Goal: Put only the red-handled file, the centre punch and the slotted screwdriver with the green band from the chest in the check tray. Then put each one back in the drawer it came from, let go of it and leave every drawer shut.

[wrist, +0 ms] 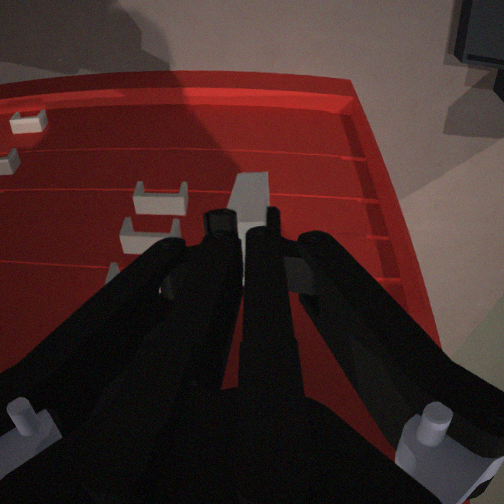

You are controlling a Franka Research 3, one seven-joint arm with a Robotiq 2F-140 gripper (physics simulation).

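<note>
The red tool chest (200,165) fills the wrist view, its drawer fronts divided by thin lines. My gripper (246,220) is up against one drawer front, and its black fingers are closed around a grey drawer handle (250,197) near the chest's right side. All drawers look shut from here. The file, the centre punch and the screwdriver are not visible. A dark object (480,35) at the top right corner may be the check tray; only its edge shows.
Other grey U-shaped handles are on the drawer fronts to the left (160,200), (147,237), (28,121). The chest's right edge (385,210) borders a beige surface. My own fingers hide the lower part of the chest.
</note>
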